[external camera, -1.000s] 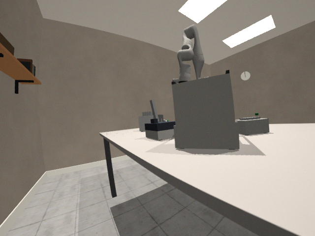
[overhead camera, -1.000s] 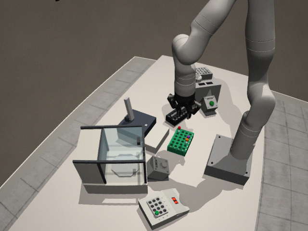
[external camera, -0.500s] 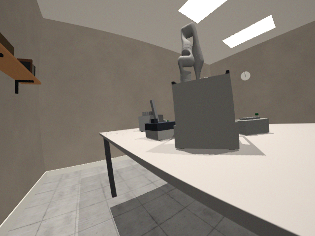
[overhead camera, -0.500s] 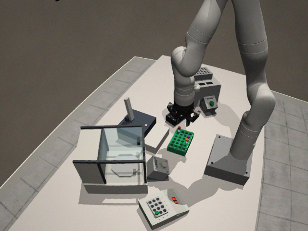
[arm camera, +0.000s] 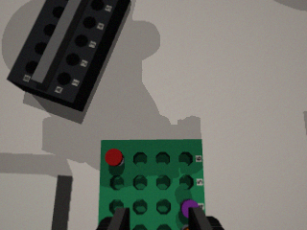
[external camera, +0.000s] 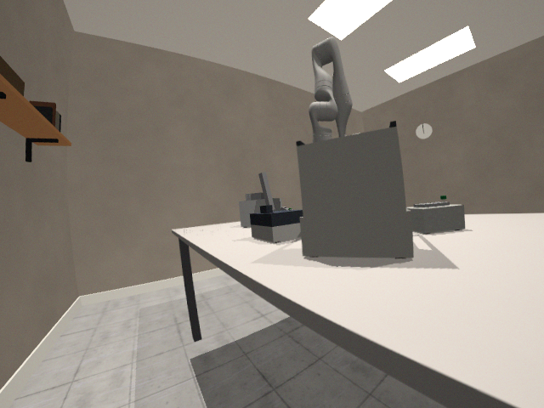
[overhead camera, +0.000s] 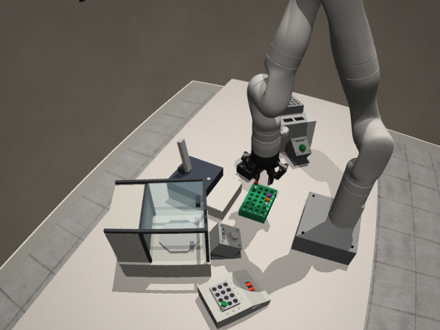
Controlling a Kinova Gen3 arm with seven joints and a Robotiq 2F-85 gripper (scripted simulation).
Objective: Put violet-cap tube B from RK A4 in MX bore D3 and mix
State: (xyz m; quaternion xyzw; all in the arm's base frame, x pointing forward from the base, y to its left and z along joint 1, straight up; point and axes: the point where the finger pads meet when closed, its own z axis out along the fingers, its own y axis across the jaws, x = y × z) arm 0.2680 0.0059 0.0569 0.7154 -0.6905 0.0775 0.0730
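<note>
The orange-capped tube is 2 cm behind my hand, 1 cm to the left of it and 10 cm below it. The rest, counted from my hand: red-capped tube 4 cm ahead, 4 cm to the right, 10 cm below; then green rack RK 11 cm below; then black magnet block 8 cm ahead, 16 cm to the right, 10 cm below.
</note>
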